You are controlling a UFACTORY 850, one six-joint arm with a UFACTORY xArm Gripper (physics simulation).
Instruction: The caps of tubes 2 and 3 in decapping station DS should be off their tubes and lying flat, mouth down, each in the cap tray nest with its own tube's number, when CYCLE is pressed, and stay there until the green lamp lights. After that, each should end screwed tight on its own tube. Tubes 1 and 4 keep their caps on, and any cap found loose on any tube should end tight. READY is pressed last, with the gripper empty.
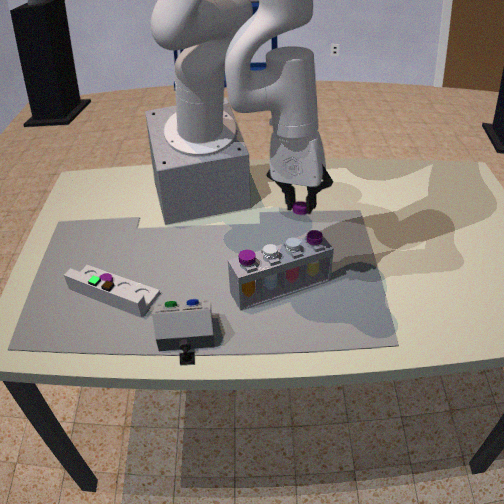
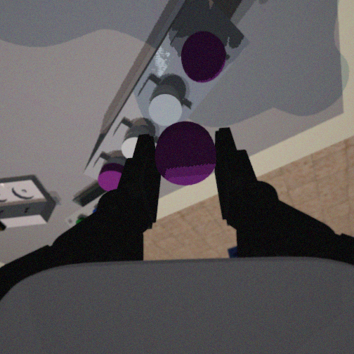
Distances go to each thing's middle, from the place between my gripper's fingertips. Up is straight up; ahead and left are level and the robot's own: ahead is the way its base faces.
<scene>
Now: the grey control box [image 1: 183, 327] 210 mm to the right of my hand, 200 mm ahead of it and 160 mm below it.
</scene>
